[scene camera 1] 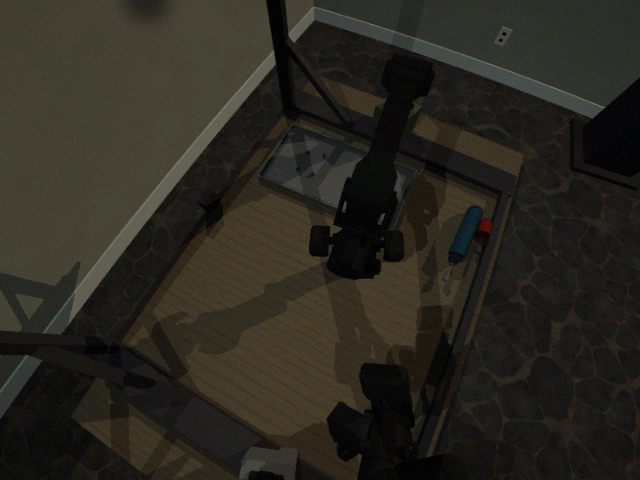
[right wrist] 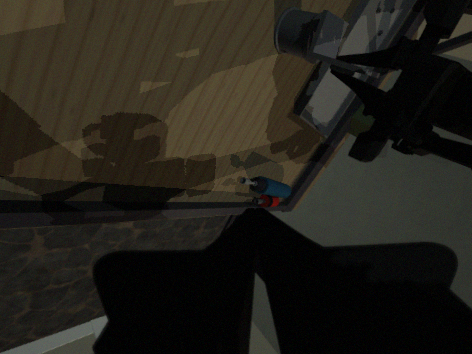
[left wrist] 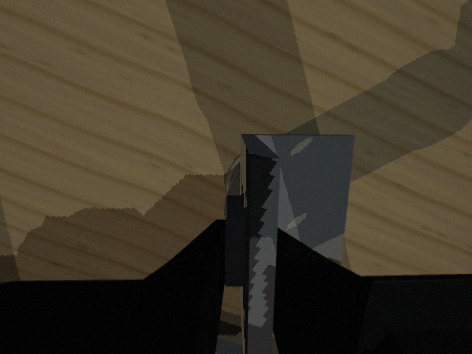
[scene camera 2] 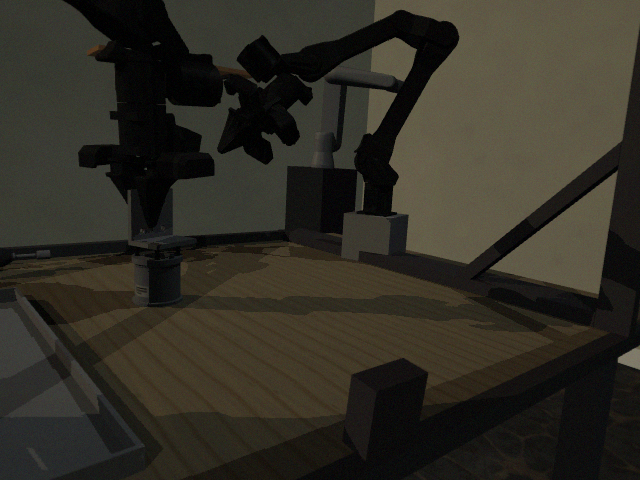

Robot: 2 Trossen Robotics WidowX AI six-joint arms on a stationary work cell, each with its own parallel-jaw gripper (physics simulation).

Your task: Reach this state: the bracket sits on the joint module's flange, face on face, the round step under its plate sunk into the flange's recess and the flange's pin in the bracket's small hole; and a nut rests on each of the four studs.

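Places are measured from the left arm's base along level axes (x left, y ahead, z down), in metres.
Pixels of known places: left gripper, fingertip midpoint: point(right wrist: 334, 64) point(left wrist: 240, 230) point(scene camera 2: 147, 226); right gripper, fingertip midpoint: point(right wrist: 254, 216) point(scene camera 2: 219, 151); right arm's base, origin of the base link: point(scene camera 2: 376, 213).
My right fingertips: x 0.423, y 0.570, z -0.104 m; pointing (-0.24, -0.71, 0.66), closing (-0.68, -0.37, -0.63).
Behind a point stands the place of what it marks.
The grey L-shaped bracket point(scene camera 2: 164, 241) {z 0.014, x 0.187, y 0.463 m} point(left wrist: 320, 185) {z 0.014, x 0.202, y 0.480 m} point(right wrist: 330, 36) {z 0.014, x 0.205, y 0.471 m} has its upright plate between the fingertips of my left gripper point(scene camera 2: 139, 204) point(left wrist: 240, 230) {z -0.001, x 0.219, y 0.444 m} point(right wrist: 334, 64) {z -0.001, x 0.219, y 0.444 m}, which is shut on it. Its flat plate hangs over the round grey joint module point(scene camera 1: 333, 272) point(scene camera 2: 157, 281) {z 0.061, x 0.169, y 0.453 m} point(right wrist: 294, 32) {z 0.060, x 0.217, y 0.476 m}, with a small gap and dark studs showing between them in scene camera 2. In the left wrist view the plate hides the studs; the recess and pin do not show. Several small dark nuts point(scene camera 1: 310, 175) {z 0.085, x -0.052, y 0.315 m} lie in the tray point(scene camera 1: 297, 194) {z 0.092, x -0.037, y 0.386 m}. My right gripper point(scene camera 2: 222, 149) {z -0.104, x 0.423, y 0.570 m} point(right wrist: 254, 216) {z -0.104, x 0.423, y 0.570 m} is shut, empty and raised.
A blue tool point(scene camera 1: 466, 232) {z 0.054, x 0.377, y 0.164 m} point(right wrist: 274, 187) {z 0.056, x 0.379, y 0.195 m} and a red tool point(scene camera 1: 483, 229) {z 0.062, x 0.406, y 0.117 m} point(right wrist: 270, 201) {z 0.064, x 0.410, y 0.134 m} lie near the table's edge rail. The tray wall point(scene camera 2: 77, 372) {z 0.080, x -0.038, y 0.382 m} runs beside the module. A dark block point(scene camera 2: 385, 408) {z 0.054, x -0.200, y 0.573 m} stands at the near table edge in scene camera 2.
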